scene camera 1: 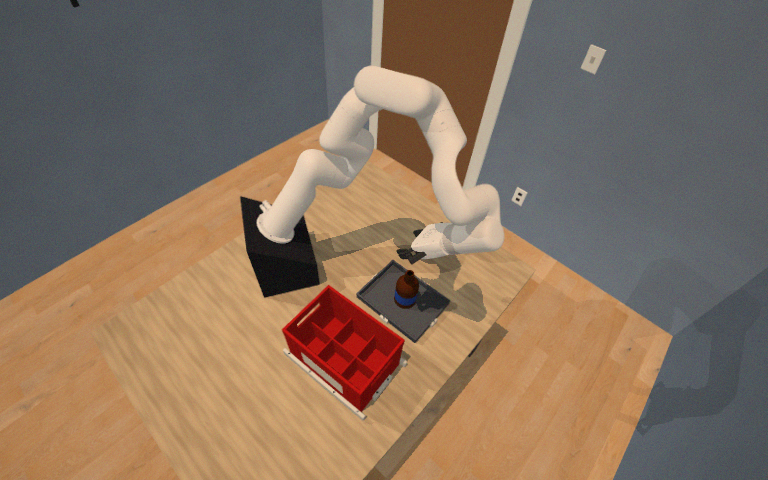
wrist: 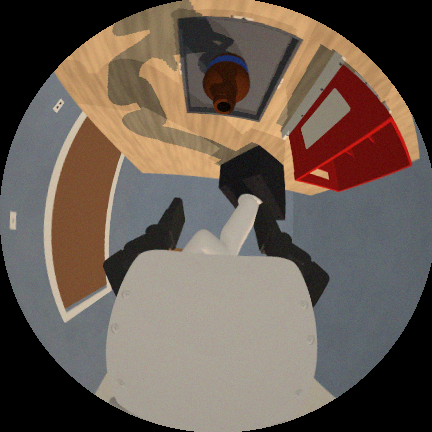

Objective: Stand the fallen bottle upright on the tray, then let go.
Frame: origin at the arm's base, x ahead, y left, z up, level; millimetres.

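Seen in the pictures: gripper, fingertip midpoint: [scene camera 1: 407, 244] [wrist: 219, 210]; arm's base, origin of the base link: [scene camera 1: 275, 228] [wrist: 250, 204].
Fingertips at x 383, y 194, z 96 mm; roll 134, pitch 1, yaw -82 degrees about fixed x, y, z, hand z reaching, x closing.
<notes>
Pixels of each thing's middle, then the offset from my fingertips to it.
- brown bottle, body centre: [wrist: 226, 81] [scene camera 1: 407, 286] 19 mm ahead, 8 mm left, 208 mm down
- red crate, body centre: [scene camera 1: 344, 348] [wrist: 347, 136] 33 mm ahead, 280 mm right, 203 mm down
The brown bottle [scene camera 1: 406, 291] [wrist: 226, 82] with a blue band stands upright on the dark grey tray [scene camera 1: 378, 288] [wrist: 270, 55], its open mouth facing up. Its base rests inside the tray's rim. My gripper [scene camera 1: 407, 242] [wrist: 219, 210] is open, with its two black fingers spread wide and nothing between them. It is above and behind the bottle in the scene view, clear of the bottle's neck. In the wrist view a gap shows between the bottle and the fingertips.
A red crate [scene camera 1: 380, 383] [wrist: 350, 130] with several compartments stands beside the tray, with pale rails along its lower edges. The black base block [scene camera 1: 288, 274] [wrist: 255, 165] of the arm is at the table's far left in the scene view. The arm's shadow falls across the table and part of the tray.
</notes>
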